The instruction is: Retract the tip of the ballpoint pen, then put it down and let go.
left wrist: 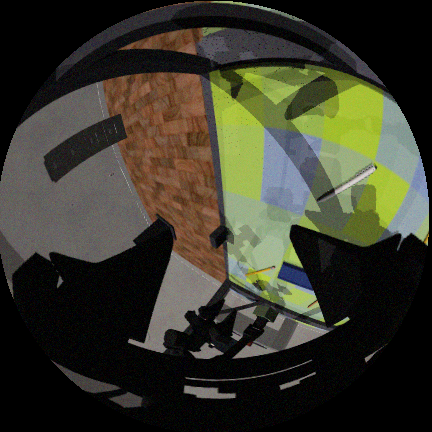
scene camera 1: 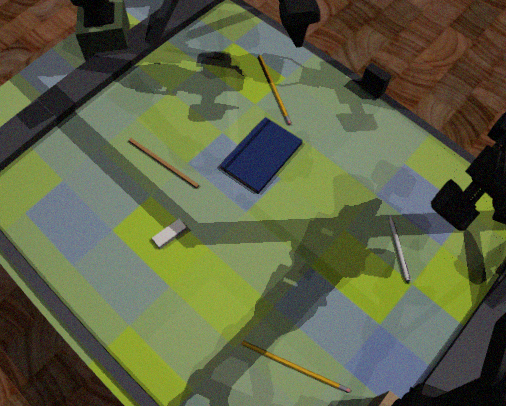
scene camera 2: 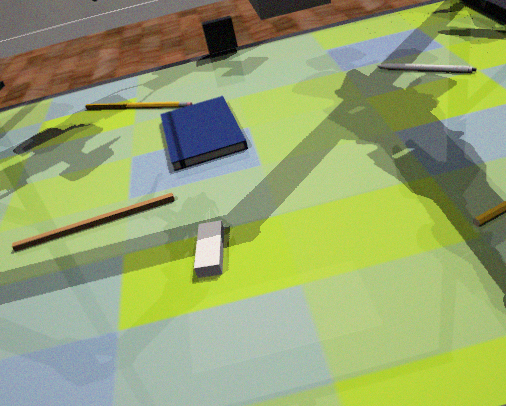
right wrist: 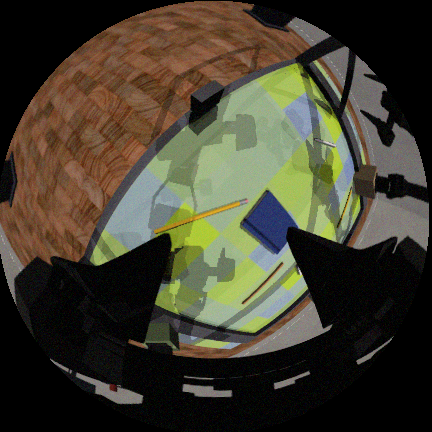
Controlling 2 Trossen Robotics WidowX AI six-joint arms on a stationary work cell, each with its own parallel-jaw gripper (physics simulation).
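Frame: origin at the left arm's base, x ahead, y left, z up, level; centimetres.
Seen in the pictures: left gripper, fingertip midpoint: [left wrist: 233,233] [scene camera 1: 471,159]; right gripper, fingertip midpoint: [left wrist: 229,303] [scene camera 1: 294,33] [right wrist: 230,236]; left arm's base, link origin: [right wrist: 375,182]; right arm's base, link origin: [left wrist: 262,317] [scene camera 1: 99,15] [right wrist: 158,346].
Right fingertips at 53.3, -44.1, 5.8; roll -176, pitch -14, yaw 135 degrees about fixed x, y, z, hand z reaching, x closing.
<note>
Offsets run from my right fingertips to a thing's middle, as dx, dy, dz.
The white-grey ballpoint pen {-36.9, +15.2, -15.8} [scene camera 1: 399,250] [scene camera 2: 430,68] [left wrist: 350,181] [right wrist: 325,142] lies flat on the patterned table at the right of both scene views. One end is tapered and the other has a small dark end; whether the tip is out is too small to tell. My left gripper [left wrist: 233,233] is open and empty, high above the table; part of it shows at the right edge of scene camera 1, near the pen in the picture. My right gripper [right wrist: 230,236] is open and empty, high above the table's far side and well away from the pen.
A blue notebook {-6.0, +16.2, -15.6} [scene camera 1: 261,155] [scene camera 2: 204,132] lies mid-table. A yellow pencil {+2.3, +2.1, -15.8} [scene camera 1: 274,90] lies behind it, another pencil {-35.4, +43.2, -15.8} [scene camera 1: 295,366] in front. A brown stick {+7.3, +29.6, -15.8} [scene camera 1: 163,163] and white eraser {-4.1, +39.4, -15.6} [scene camera 1: 167,235] lie left. A black block {-13.3, -11.5, -13.1} [scene camera 1: 376,80] stands at the far edge.
</note>
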